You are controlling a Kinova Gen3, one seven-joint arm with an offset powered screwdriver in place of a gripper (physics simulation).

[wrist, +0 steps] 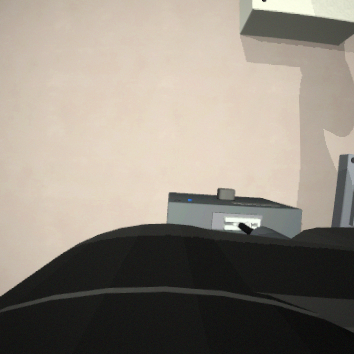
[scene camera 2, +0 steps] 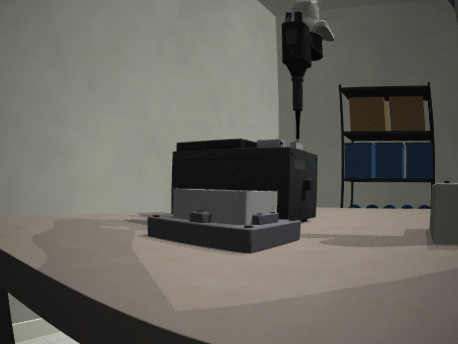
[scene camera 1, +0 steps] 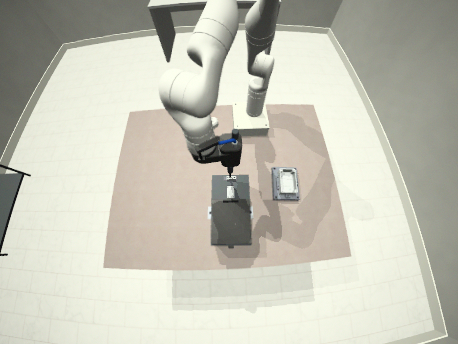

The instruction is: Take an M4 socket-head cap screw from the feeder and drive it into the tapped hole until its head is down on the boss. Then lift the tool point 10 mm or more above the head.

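Observation:
The screw feeder [scene camera 1: 230, 225] [scene camera 2: 230, 170] [wrist: 192, 212] is a dark box with a small light pick-up block [scene camera 1: 234, 178] [scene camera 2: 297, 145] at one end of its top. My screwdriver, the gripper [scene camera 1: 230, 175] [scene camera 2: 298, 139] [wrist: 242, 226], points down with its thin black bit; the tip is at or just above that block. No screw can be made out at the tip, which is too small to judge. A light grey housing [scene camera 1: 288, 181] [scene camera 2: 215, 204] sits in a dark fixture plate [scene camera 1: 275, 196] [scene camera 2: 200, 239] [wrist: 342, 200] beside the feeder. Its bosses and tapped hole cannot be made out.
The pale arm base plate [scene camera 1: 242, 120] [wrist: 300, 25] stands behind the feeder on the pinkish table top [scene camera 1: 150, 200] [scene camera 2: 350, 280] [wrist: 100, 100]. A shelf rack [scene camera 2: 385, 135] with brown and blue boxes stands in the background. The tool's dark body covers the lower wrist view.

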